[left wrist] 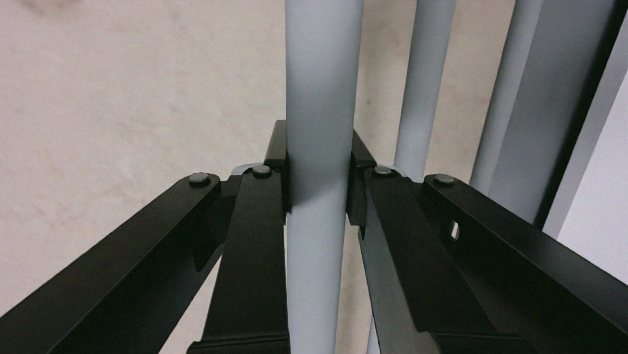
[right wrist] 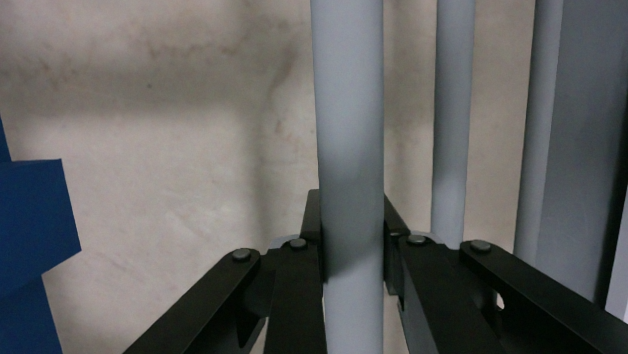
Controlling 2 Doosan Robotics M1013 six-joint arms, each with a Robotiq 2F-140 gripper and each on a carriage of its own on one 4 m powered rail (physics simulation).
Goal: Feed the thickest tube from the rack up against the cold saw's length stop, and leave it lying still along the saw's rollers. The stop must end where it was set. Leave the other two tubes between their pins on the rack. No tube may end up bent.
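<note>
A thick grey tube (left wrist: 322, 75) (right wrist: 349, 100) runs lengthwise through both wrist views and looks straight in the stretches that show. My left gripper (left wrist: 312, 142) is shut on it, one finger pad on each side. My right gripper (right wrist: 345, 209) is shut on the same tube. The tube looks nearer to the cameras than a second, narrower-looking grey tube (left wrist: 427, 75) (right wrist: 452, 125) to its right, and apart from it. Further right is a round-looking grey length (left wrist: 505, 100) (right wrist: 540, 125), probably the third tube. The saw's stop, its rollers and the rack pins do not show.
A long grey beam (left wrist: 545, 100) (right wrist: 575, 150) runs along the right side of both views, next to the third grey length. A pale surface (left wrist: 600, 215) lies beyond it. A blue angular part (right wrist: 35, 215) stands at the left edge of the right wrist view.
</note>
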